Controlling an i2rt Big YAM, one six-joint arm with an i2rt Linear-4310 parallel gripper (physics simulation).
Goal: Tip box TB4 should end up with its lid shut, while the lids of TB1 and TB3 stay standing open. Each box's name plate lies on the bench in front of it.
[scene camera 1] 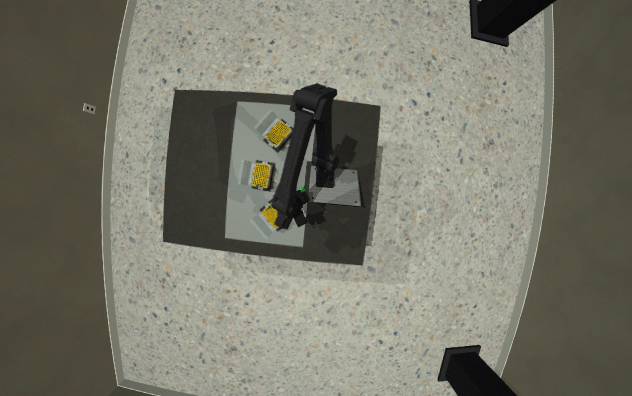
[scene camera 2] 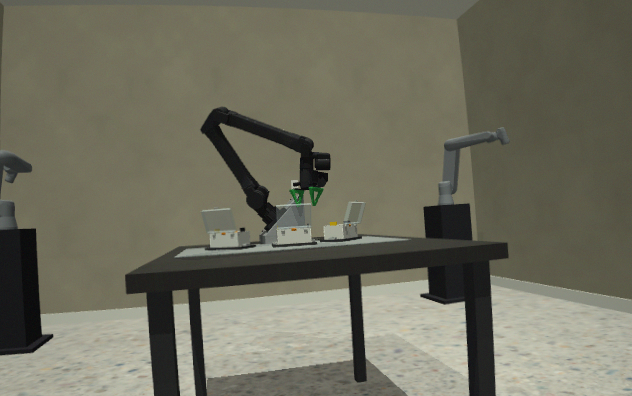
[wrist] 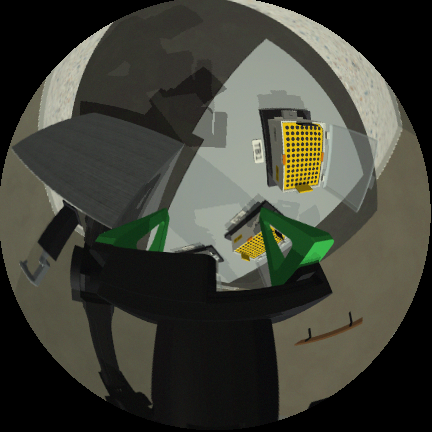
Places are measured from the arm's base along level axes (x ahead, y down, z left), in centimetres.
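Pixels of known places: gripper, fingertip midpoint: (scene camera 2: 306, 206) (wrist: 213, 212); arm's base at its link origin: (scene camera 1: 324, 178) (scene camera 2: 276, 220) (wrist: 112, 201).
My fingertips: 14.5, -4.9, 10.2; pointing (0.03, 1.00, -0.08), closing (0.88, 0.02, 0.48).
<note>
Ahead of a thing's pixels: the offset from my fingertips to its top centre, as dx, dy, dz. "*": to the spot under its first point. Level surfaces: height alone.
Box TB1 {+10.5, +6.9, +10.9} (scene camera 1: 270, 216) (scene camera 2: 340, 231) (wrist: 302, 155), with a yellow perforated insert, has its clear lid {* +16.7, +4.2, +15.2} (scene camera 2: 355, 213) (wrist: 350, 167) standing open. Its name plate {* +5.6, +14.2, +6.3} (wrist: 257, 151) lies in front. TB3 (scene camera 1: 261, 175) (scene camera 2: 294, 235) (wrist: 245, 240), the middle box, also has its lid standing open. TB4 (scene camera 1: 278, 133) (scene camera 2: 228, 239) is the far-left box in scene camera 2, its lid {* +17.4, +3.8, -36.4} (scene camera 2: 218, 220) up; in the wrist view the gripper body hides most of it. My gripper (scene camera 2: 307, 204) (wrist: 213, 212) is open and empty, above the boxes between TB3 and TB1, on their name-plate side.
The boxes stand on a pale mat {dy +14.3} (scene camera 1: 240, 220) on the dark bench (scene camera 1: 195, 175) (scene camera 2: 325, 264). The arm's metal base plate (scene camera 1: 350, 187) lies behind them. The forearm (scene camera 1: 295, 155) passes over the bench close beside TB4 and TB3 in scene camera 1. Other arms stand on pedestals beyond the bench.
</note>
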